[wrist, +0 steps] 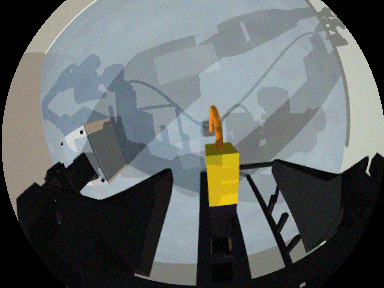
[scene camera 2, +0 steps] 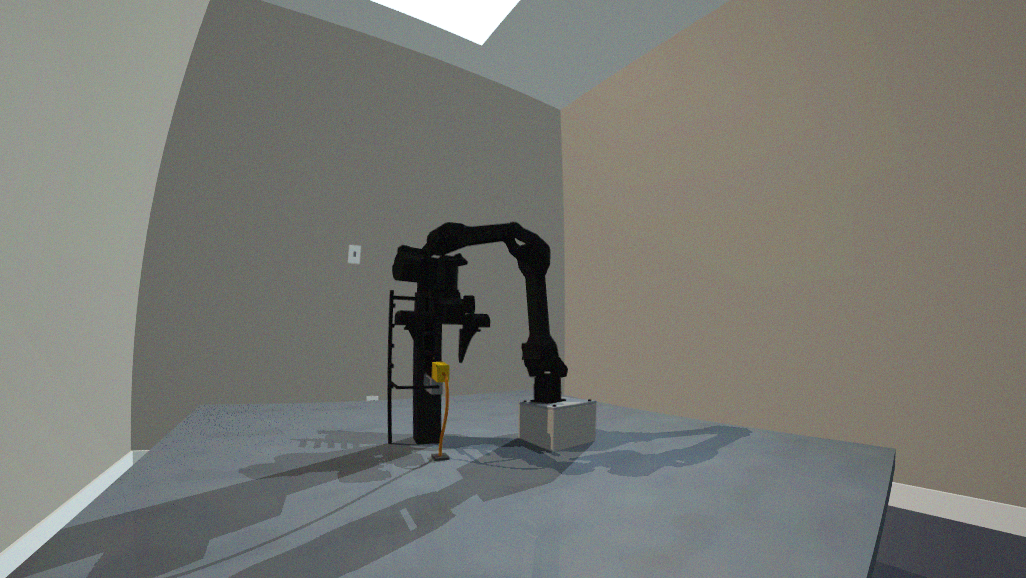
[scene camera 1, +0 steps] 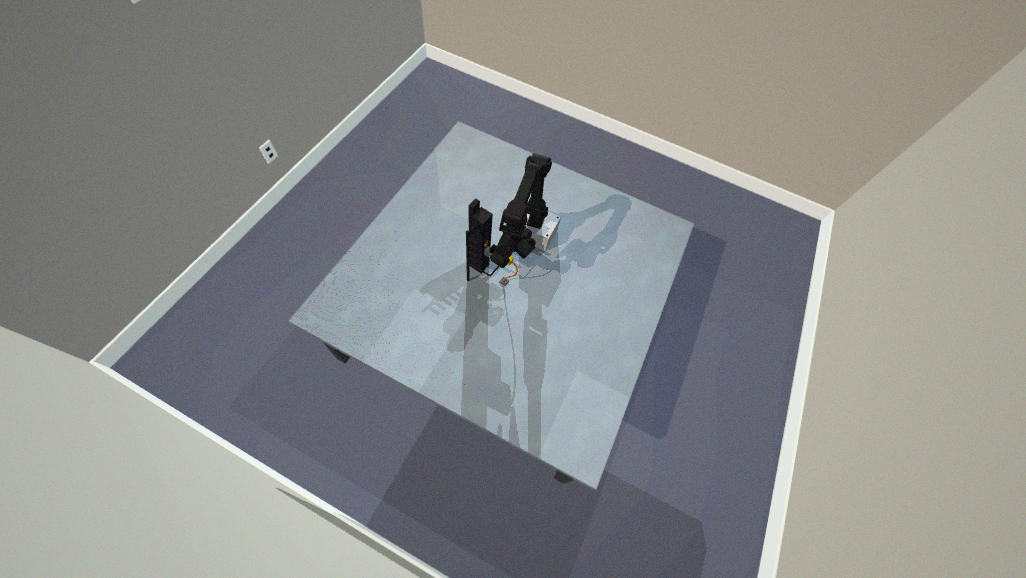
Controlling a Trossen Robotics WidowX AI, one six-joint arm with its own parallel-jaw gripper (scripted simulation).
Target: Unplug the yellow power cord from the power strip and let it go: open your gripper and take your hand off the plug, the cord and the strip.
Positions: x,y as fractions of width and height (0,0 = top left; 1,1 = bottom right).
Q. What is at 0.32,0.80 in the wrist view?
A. My gripper.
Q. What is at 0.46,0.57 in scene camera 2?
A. My gripper.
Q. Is my gripper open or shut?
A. Open.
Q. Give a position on a yellow plug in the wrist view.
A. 0.58,0.57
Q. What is my gripper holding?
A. Nothing.
